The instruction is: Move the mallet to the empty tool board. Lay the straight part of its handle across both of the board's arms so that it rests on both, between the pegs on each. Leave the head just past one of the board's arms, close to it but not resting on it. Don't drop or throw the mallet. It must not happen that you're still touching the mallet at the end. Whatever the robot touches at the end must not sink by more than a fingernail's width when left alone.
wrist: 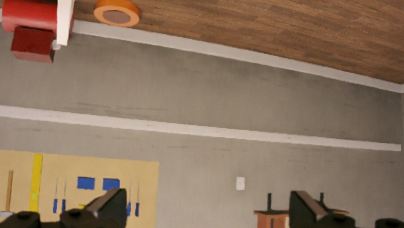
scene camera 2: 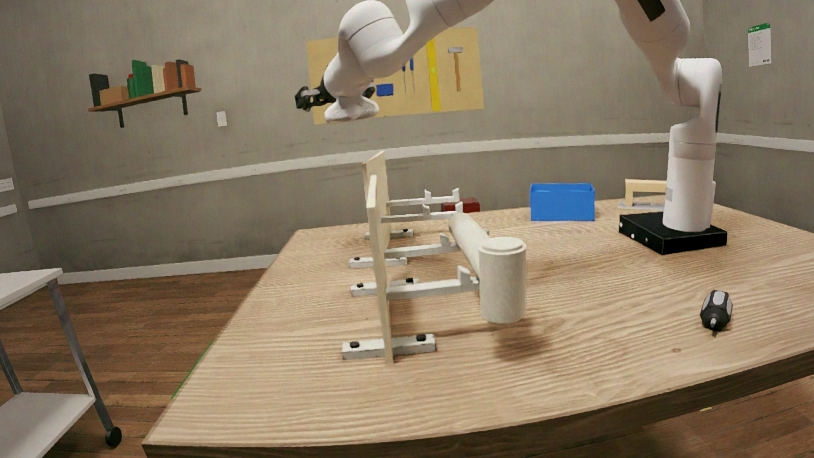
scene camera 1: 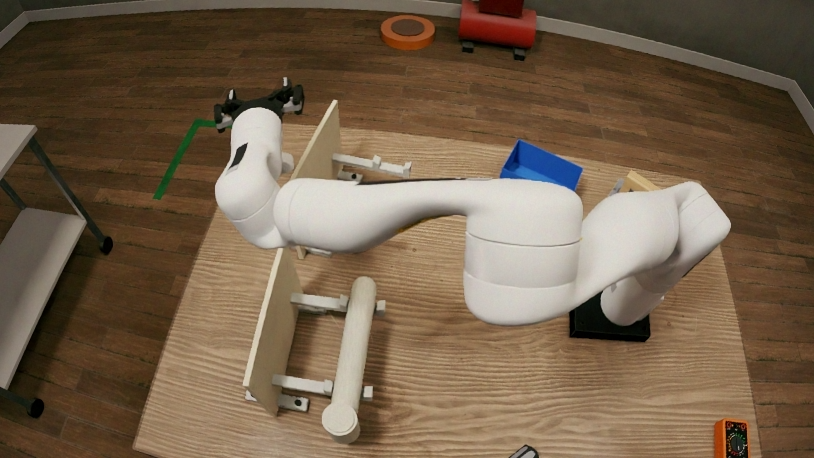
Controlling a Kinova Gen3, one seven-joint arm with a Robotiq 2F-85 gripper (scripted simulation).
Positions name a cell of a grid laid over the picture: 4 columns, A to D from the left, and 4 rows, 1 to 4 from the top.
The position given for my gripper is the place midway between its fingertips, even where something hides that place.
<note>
I see my gripper (scene camera 1: B1), a pale wooden mallet (scene camera 2: C3), a blue bin (scene camera 2: C2), a screwdriver (scene camera 2: D3), a tool board (scene camera 1: B3) and a tool board (scene camera 2: B2).
The blue bin shows as well in scene camera 1 (scene camera 1: C2). My gripper is seen too in the wrist view (wrist: C4) and in scene camera 2 (scene camera 2: B1). The wrist view does not show the pale wooden mallet: it is out of frame. The wrist view does not show the blue bin: it is out of frame.
</note>
